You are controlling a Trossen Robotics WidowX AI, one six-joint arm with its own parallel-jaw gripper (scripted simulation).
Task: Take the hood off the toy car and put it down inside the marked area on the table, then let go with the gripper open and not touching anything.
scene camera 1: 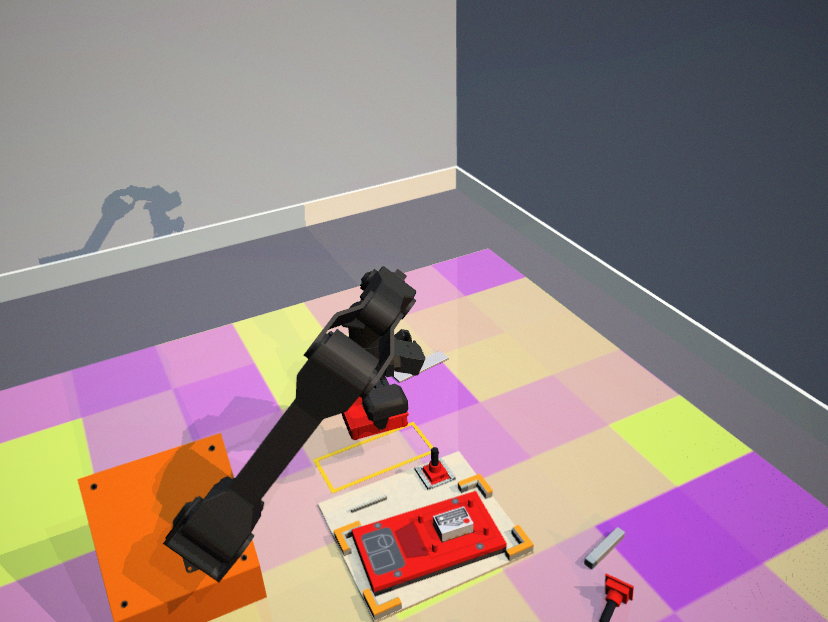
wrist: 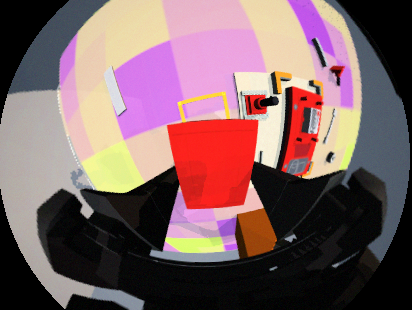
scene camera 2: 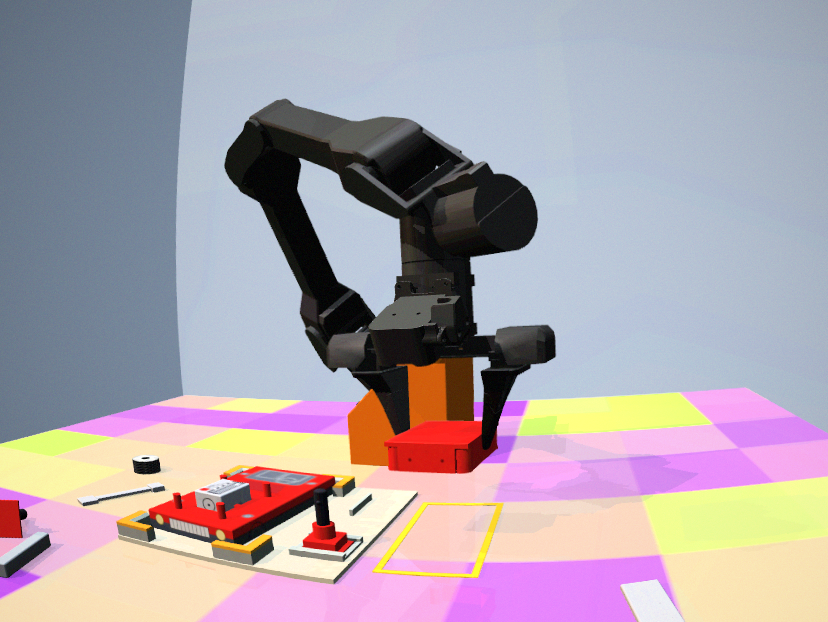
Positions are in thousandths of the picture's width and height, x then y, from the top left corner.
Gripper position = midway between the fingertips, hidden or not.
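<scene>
The gripper is visible in scene camera 1 (454, 666), scene camera 2 (537, 721) and the wrist view (521, 537). A hood is likewise visible: in scene camera 1 (434, 686), scene camera 2 (545, 719) and the wrist view (518, 511).
</scene>
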